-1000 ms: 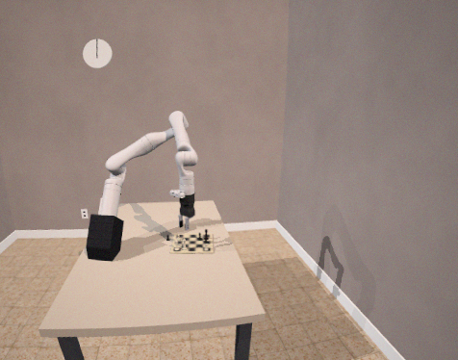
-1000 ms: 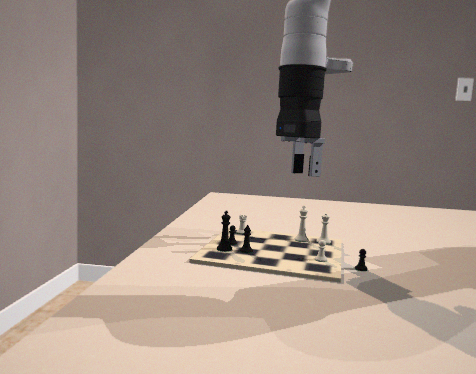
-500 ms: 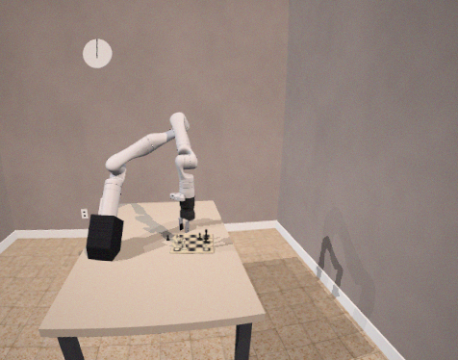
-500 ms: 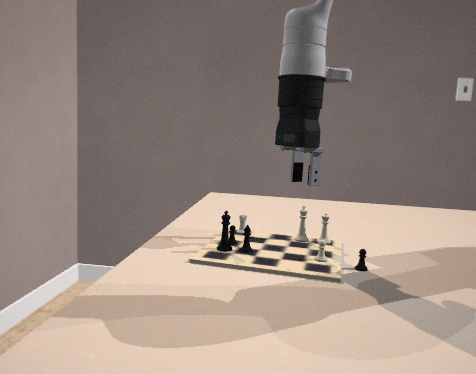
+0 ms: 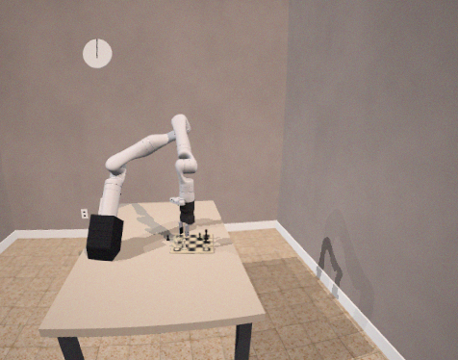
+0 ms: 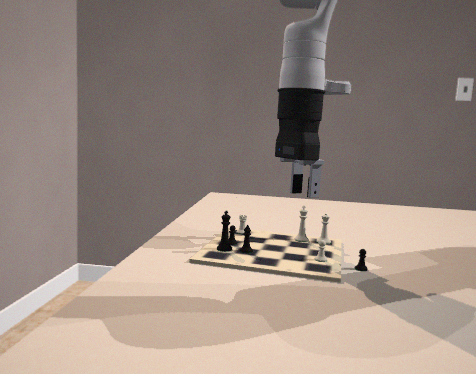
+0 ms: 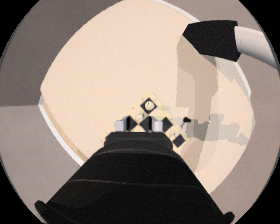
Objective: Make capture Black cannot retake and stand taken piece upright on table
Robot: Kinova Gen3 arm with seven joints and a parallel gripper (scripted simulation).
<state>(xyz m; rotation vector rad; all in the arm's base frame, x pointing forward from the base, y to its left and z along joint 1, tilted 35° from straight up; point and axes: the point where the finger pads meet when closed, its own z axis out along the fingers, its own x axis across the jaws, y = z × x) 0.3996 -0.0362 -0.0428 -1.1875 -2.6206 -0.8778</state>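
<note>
The white king lies 7 cm below my hand. The rest, counted from my hand: white queen 7 cm below, 4 cm behind; then white rook 11 cm ahead, 8 cm below, 1 cm to the right; then chessboard 10 cm below, 7 cm to the left, 4 cm ahead.
</note>
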